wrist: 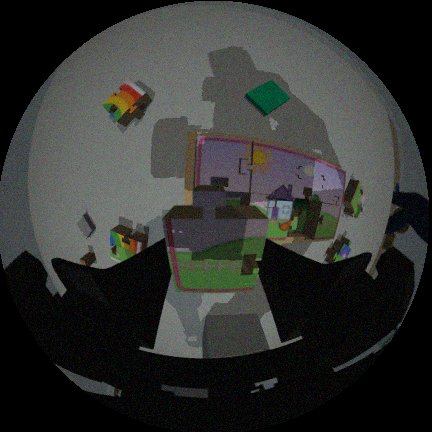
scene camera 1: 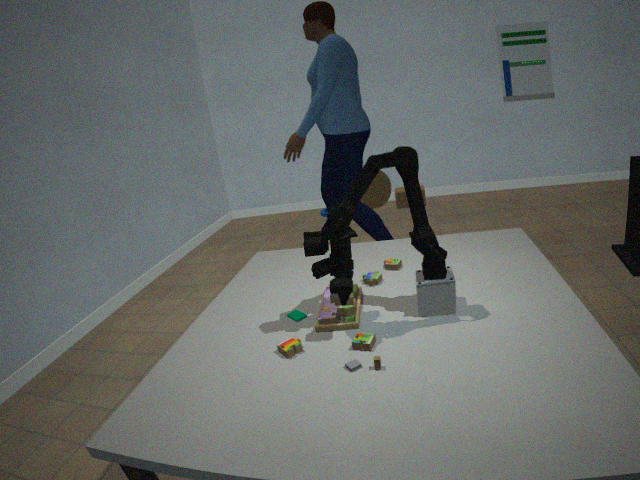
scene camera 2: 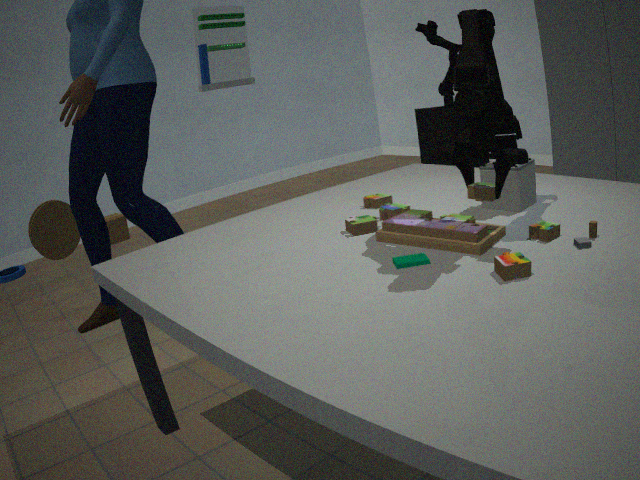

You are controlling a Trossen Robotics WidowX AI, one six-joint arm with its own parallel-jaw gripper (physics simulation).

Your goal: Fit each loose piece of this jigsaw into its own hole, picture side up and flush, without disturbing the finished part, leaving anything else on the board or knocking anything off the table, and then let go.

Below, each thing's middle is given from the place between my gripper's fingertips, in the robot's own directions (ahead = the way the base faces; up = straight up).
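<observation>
You'd find the jigsaw board (scene camera 2: 495, 232) 7 cm below my hand, then 5 cm ahead of it and 8 cm to the right of it.
</observation>
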